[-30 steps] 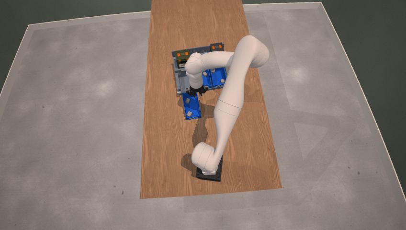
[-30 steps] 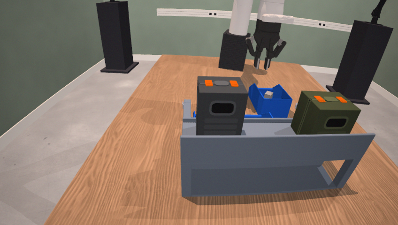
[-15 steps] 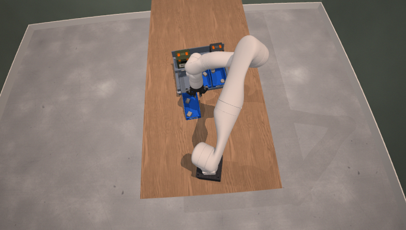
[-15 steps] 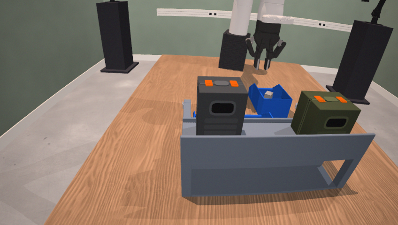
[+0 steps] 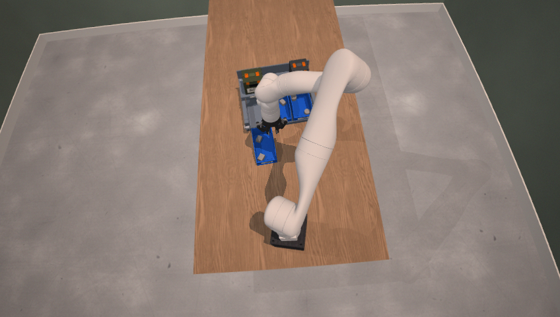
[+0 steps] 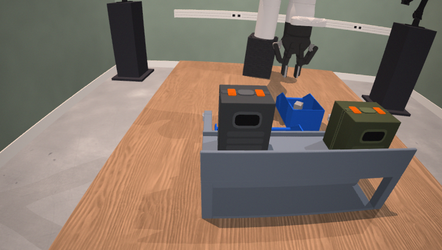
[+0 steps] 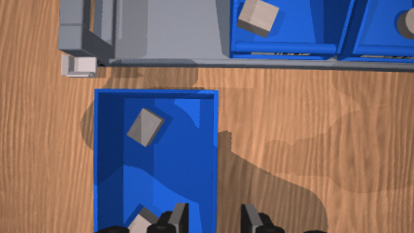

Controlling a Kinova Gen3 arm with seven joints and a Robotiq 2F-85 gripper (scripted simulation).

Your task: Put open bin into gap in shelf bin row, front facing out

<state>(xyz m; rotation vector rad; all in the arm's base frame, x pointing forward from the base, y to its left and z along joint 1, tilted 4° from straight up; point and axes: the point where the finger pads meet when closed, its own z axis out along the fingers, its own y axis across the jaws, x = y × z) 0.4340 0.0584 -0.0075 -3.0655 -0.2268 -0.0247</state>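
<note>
Now: hand 150 mm above the grey part, 80 mm to the right of it and 40 mm short of it. Round my hand: grey shelf (240 mm ahead, 100 mm below, 30 mm to the right).
</note>
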